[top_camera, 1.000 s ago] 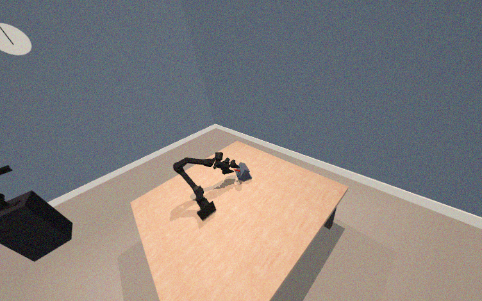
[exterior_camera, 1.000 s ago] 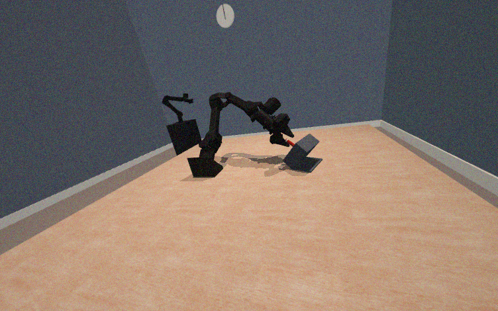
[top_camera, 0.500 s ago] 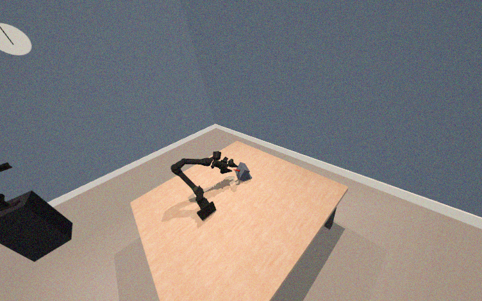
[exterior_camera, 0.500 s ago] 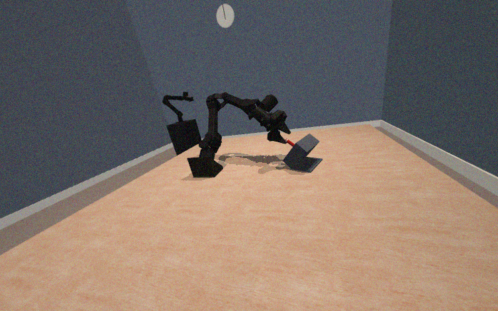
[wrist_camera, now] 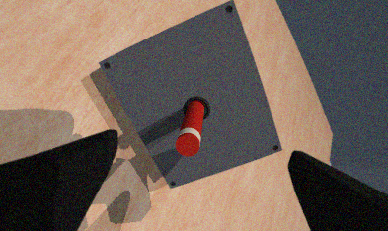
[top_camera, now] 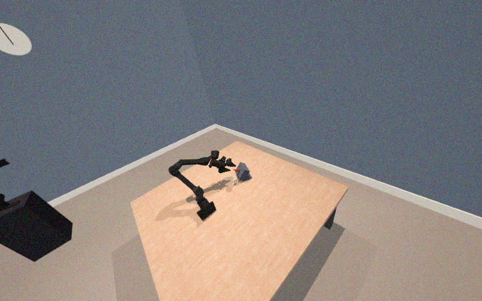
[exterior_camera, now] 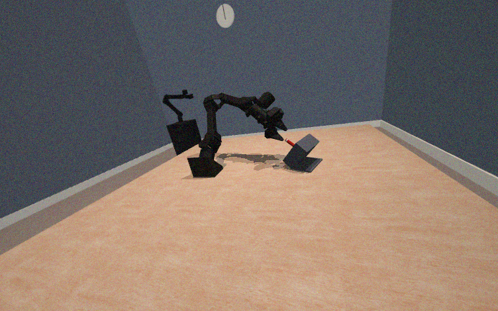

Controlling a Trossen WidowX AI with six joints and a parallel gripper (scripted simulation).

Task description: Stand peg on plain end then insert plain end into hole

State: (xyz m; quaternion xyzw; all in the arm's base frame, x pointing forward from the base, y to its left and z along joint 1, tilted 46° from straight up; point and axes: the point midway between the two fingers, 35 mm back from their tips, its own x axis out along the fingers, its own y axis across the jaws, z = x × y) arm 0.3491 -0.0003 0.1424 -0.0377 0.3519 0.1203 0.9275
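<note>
Right now the red peg is 3 cm below my gripper tip, 2 cm ahead of it and 1 cm to the right of it. From my gripper tip the other things lie so: grey sloped panel 7 cm below, 6 cm ahead, 3 cm to the right.
</note>
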